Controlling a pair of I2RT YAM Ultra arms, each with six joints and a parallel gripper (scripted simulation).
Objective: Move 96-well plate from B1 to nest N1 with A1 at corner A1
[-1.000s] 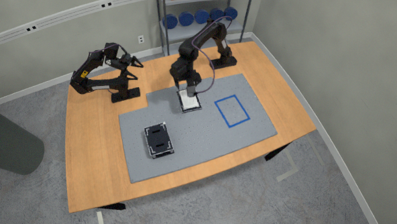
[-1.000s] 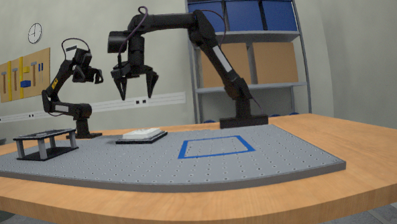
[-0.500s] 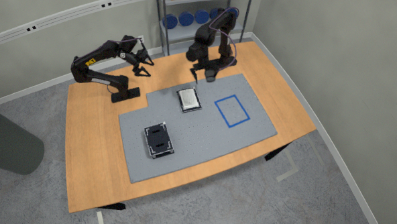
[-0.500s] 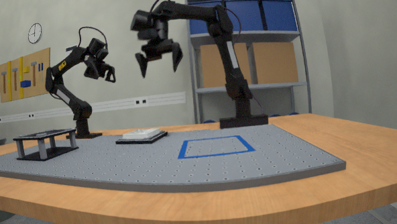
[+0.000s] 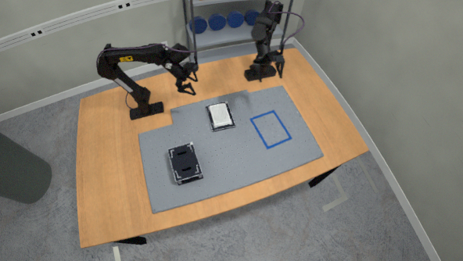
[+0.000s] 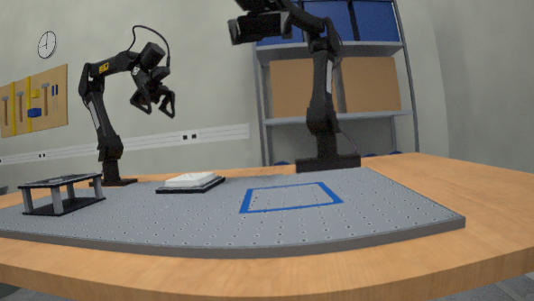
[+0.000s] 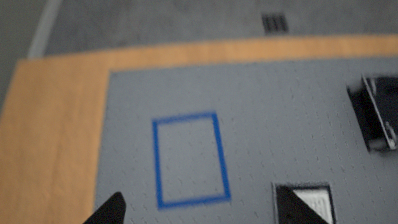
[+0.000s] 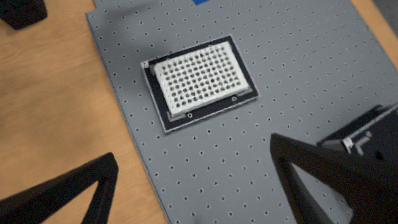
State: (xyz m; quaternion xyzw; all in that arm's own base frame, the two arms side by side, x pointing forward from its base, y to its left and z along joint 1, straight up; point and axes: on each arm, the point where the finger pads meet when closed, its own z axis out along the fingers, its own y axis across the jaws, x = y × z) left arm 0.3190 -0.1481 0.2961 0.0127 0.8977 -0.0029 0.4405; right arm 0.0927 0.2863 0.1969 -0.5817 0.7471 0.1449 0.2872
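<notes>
Right now my right hand is 170 mm above the white 96-well plate, 90 mm to the right of it and 80 mm short of it.
</notes>
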